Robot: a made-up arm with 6 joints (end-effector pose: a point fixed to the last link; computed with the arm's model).
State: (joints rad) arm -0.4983 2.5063 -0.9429 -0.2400 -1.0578 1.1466
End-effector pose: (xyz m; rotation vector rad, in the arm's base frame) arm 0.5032 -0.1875 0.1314 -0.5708 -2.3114 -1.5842
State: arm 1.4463 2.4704 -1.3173 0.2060 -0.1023 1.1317
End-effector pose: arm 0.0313 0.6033 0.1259 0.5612 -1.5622 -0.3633
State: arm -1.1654 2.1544 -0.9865 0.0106 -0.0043 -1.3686
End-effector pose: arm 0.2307 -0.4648 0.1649 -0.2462 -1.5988 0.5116
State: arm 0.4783 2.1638 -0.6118 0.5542 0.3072 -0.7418
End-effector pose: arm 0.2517 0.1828 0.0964 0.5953 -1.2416 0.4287
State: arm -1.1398 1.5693 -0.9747 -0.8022 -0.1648 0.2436
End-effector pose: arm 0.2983 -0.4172 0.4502 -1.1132 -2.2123 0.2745
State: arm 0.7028 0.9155 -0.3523 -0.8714 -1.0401 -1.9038
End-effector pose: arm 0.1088 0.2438 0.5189 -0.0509 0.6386 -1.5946
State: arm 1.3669 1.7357 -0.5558 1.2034 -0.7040 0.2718
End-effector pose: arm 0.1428 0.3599 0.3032 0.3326 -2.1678 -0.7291
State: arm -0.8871 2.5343 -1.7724 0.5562 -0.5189 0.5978
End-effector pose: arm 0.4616 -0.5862 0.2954 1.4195 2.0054 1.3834
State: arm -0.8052 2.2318 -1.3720 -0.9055 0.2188 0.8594
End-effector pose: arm 0.4776 -0.4057 0.2223 -1.0064 -1.9123 -0.3474
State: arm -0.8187 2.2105 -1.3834 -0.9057 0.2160 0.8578
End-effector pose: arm 0.4758 -0.4154 0.2390 -1.0330 -1.9375 -0.3442
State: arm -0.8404 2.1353 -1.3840 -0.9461 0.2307 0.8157
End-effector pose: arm 0.4656 -0.4271 0.2804 -1.0632 -1.9716 -0.2407
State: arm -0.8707 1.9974 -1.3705 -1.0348 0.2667 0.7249
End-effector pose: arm 0.4411 -0.4366 0.3488 -1.1063 -1.9890 -0.0134
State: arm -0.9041 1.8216 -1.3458 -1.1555 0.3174 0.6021
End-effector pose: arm 0.4020 -0.4367 0.4298 -1.1678 -1.9458 0.2909
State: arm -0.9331 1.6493 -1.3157 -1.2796 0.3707 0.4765
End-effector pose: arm 0.3568 -0.4256 0.5026 -1.2346 -1.8326 0.5836
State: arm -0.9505 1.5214 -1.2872 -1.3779 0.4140 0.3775
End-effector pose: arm 0.3203 -0.4100 0.5508 -1.2803 -1.6999 0.7908
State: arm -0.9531 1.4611 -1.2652 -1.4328 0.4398 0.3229
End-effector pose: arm 0.3029 -0.3993 0.5687 -1.2878 -1.6127 0.8916
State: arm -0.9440 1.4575 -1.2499 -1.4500 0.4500 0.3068
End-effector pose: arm 0.3031 -0.3961 0.5634 -1.2630 -1.5851 0.9156
